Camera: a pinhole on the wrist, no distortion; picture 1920 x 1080 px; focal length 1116.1 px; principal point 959.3 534.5 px. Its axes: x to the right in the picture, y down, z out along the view. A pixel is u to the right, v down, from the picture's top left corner.
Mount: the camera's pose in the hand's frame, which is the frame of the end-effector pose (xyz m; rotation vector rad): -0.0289 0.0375 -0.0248 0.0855 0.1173 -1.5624
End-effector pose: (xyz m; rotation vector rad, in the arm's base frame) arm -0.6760 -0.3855 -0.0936 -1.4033 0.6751 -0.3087
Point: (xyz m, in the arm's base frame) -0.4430 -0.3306 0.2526
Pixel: outside the picture
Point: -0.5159 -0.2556 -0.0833
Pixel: 1087.9 876.6
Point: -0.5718 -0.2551 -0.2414
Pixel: 121.9 974.8
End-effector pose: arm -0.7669 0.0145 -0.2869 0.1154 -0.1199 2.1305
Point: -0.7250 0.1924 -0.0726
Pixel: outside the picture
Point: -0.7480 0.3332 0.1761
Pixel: outside the picture
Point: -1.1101 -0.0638 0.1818
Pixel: 131.6 1026.5
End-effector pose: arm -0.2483 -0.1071 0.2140 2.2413 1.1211 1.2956
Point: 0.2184 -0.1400 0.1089
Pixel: 464.6 697.1
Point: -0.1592 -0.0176 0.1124
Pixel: 1540.9 900.3
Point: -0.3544 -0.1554 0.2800
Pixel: behind the camera
